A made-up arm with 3 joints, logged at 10 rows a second.
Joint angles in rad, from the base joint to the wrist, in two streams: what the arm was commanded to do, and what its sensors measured. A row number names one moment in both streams.
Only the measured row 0 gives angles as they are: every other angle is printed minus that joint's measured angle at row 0.
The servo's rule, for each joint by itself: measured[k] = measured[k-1] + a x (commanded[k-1-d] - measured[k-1]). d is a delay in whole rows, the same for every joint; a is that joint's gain. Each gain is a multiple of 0.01, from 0.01 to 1. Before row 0 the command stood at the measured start. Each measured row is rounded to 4 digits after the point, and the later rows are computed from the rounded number. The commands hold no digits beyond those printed.
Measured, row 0:
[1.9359 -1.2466 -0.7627]
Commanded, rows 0 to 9:
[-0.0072 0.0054 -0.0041]
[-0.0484 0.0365 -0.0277]
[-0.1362 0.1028 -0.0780]
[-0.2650 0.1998 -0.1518]
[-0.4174 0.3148 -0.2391]
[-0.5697 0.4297 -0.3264]
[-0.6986 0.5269 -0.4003]
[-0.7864 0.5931 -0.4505]
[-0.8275 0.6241 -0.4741]
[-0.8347 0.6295 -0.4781]
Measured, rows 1 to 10:
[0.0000 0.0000 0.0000]
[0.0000 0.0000 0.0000]
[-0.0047 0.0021 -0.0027]
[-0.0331 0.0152 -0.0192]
[-0.1001 0.0485 -0.0580]
[-0.2073 0.1060 -0.1199]
[-0.3439 0.1853 -0.1986]
[-0.4907 0.2782 -0.2829]
[-0.6258 0.3727 -0.3604]
[-0.7302 0.4565 -0.4199]
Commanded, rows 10 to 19:
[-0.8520 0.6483 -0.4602]
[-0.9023 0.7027 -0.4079]
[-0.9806 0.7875 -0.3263]
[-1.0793 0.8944 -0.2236]
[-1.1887 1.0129 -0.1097]
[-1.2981 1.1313 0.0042]
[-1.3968 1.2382 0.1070]
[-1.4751 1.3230 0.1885]
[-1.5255 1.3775 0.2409]
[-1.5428 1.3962 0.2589]
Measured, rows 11 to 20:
[-0.7934 0.5202 -0.4557]
[-0.8202 0.5617 -0.4705]
[-0.8409 0.5946 -0.4637]
[-0.8808 0.6357 -0.4269]
[-0.9457 0.6934 -0.3605]
[-1.0325 0.7698 -0.2701]
[-1.1340 0.8622 -0.1642]
[-1.2407 0.9645 -0.0531]
[-1.3422 1.0685 0.0526]
[-1.4286 1.1652 0.1423]

